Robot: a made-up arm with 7 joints.
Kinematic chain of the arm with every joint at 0, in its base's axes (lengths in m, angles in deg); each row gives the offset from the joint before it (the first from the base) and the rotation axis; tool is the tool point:
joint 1: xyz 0 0.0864 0 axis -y
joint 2: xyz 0 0.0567 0 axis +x
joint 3: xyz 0 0 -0.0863 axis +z
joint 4: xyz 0 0 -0.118 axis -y
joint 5: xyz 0 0 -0.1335 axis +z
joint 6: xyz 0 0 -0.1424 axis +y
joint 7: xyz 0 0 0 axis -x
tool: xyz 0 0 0
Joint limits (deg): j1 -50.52..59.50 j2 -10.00..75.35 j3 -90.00..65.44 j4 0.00..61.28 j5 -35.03..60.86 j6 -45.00..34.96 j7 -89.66..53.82
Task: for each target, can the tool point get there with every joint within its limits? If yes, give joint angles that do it. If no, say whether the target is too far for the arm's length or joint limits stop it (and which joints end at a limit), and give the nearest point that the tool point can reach.
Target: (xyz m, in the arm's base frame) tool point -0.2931 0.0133 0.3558
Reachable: no: joint limits stop it (at a limit: joint 1, joint 2, joint 3, joint 4) | nearest point -0.2236 -0.1537 -0.1842 | short by 0.570 m
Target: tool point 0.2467 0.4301 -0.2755
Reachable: yes | joints 23.26 42.98 -13.83 26.10 23.16 9.52 -37.64
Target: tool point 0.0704 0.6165 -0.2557
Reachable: no: too far | nearest point 0.0623 0.5620 -0.2263 | short by 0.062 m
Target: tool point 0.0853 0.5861 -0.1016
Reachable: yes | joints -12.81 67.06 43.08 31.63 19.08 13.83 -11.47
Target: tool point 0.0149 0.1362 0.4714
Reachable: no: joint limits stop it (at a limit: joint 1, joint 2, joint 4) | nearest point 0.0883 0.4975 0.1966 | short by 0.460 m
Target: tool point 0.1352 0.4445 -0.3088
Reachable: yes | joints -4.30 34.60 26.55 39.80 23.01 -24.10 21.77
